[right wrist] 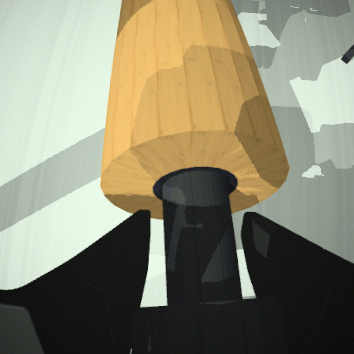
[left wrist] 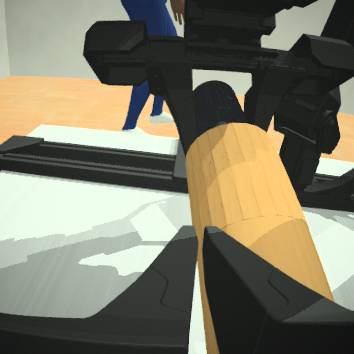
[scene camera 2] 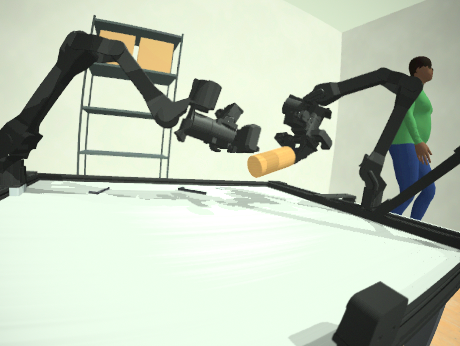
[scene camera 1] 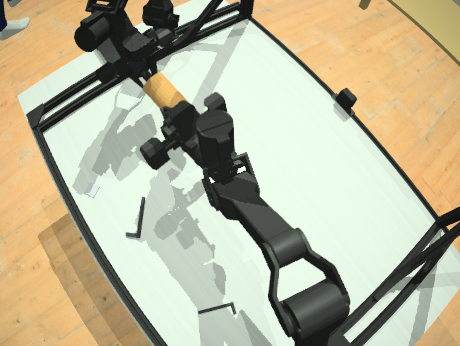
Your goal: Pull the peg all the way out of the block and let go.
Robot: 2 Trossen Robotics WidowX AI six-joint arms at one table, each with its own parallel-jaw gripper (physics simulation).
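Frame: origin at the left arm's base, x left, y back, z up, level; centimetres.
Seen in the pictures: left gripper, between the fingertips: (left wrist: 197, 237) (scene camera 2: 258, 150) (scene camera 1: 162, 108); right gripper, between the fingertips: (right wrist: 196, 222) (scene camera 2: 288, 163) (scene camera 1: 150, 84); left arm's base, origin of its link: (scene camera 2: 8, 185); right arm's base, origin of its link: (left wrist: 291, 174) (scene camera 2: 370, 208).
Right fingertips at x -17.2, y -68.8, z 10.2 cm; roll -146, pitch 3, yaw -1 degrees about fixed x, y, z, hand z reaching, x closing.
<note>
Offsets run from my right fingertips to a thing's top centre. "*": to the spot under its first point.
A wooden cylinder block {dx -0.5, dy +6.7, dz +4.6 cm} (scene camera 1: 163, 90) (scene camera 2: 271, 161) (left wrist: 239, 182) (right wrist: 189, 88) hangs in the air over the far end of the table. A dark peg {dx -0.1, dy -0.2, dz +5.4 cm} (left wrist: 215, 102) (right wrist: 200, 239) sticks into its end face. My right gripper (scene camera 1: 141, 77) (scene camera 2: 301, 151) (left wrist: 218, 112) (right wrist: 196, 222) is shut on the peg and carries both. My left gripper (scene camera 1: 171, 109) (scene camera 2: 252, 139) (left wrist: 197, 237) is at the block's free end. Its fingers are shut against each other, with the block beside them and not between them.
Two thin black L-shaped marks {* dx +20.6, dy +19.7, dz -12.2 cm} (scene camera 1: 137, 220) {* dx +19.6, dy +46.1, dz -11.6 cm} (scene camera 1: 218, 307) lie on the table. A small black box (scene camera 1: 346, 98) sits at the table's edge. A shelf rack (scene camera 2: 143, 29) with orange boxes stands behind. A person in blue trousers (left wrist: 147, 21) stands beyond the table.
</note>
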